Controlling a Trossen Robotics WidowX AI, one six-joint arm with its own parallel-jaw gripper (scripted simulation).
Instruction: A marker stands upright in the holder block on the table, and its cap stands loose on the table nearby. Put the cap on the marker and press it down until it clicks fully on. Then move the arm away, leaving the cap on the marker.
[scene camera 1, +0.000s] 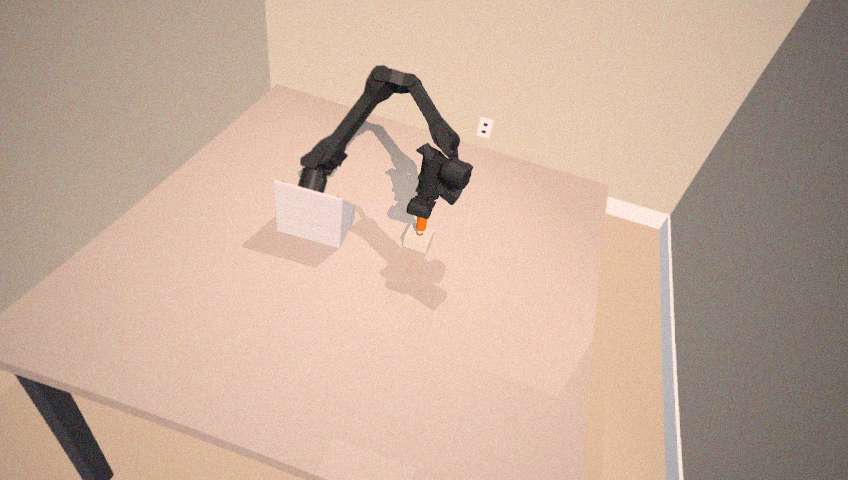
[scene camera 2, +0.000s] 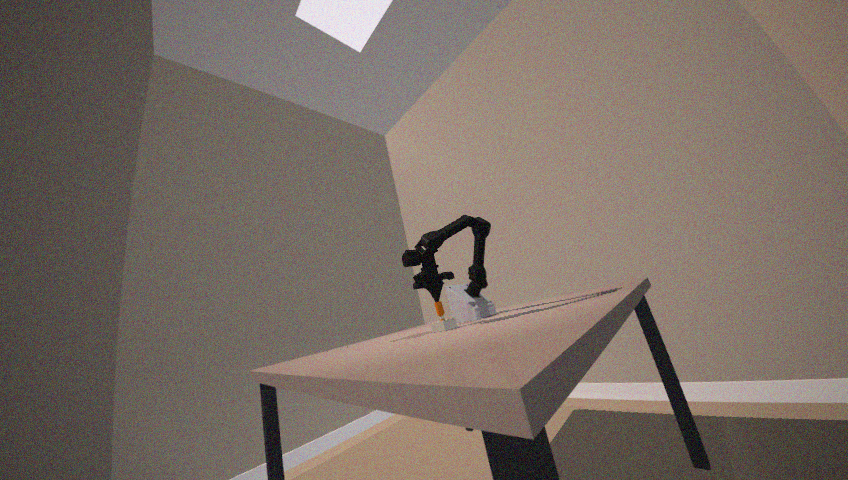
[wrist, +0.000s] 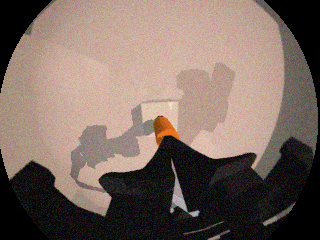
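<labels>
My gripper: visible in scene camera 1, in scene camera 2 (437, 302), in the wrist view. Same spot on my gripper: (scene camera 1: 432, 202) and (wrist: 229, 188).
</labels>
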